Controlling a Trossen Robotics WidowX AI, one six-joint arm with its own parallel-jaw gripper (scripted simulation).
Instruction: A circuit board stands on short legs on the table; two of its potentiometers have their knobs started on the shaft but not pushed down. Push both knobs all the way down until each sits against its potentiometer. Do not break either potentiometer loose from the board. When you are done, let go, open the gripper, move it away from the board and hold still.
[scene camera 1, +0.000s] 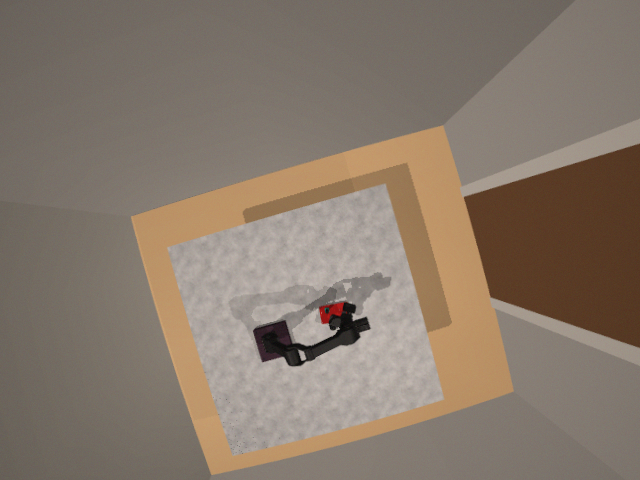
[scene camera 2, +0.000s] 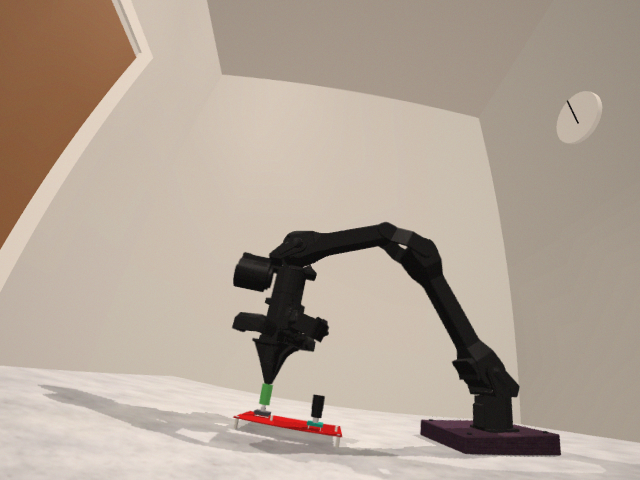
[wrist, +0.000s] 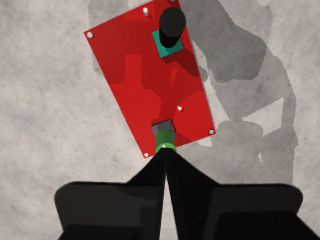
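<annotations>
I see a black knob (wrist: 171, 27), which is 10 cm from the lens. My gripper (wrist: 165, 152) is 11 cm from the lens.
</annotations>
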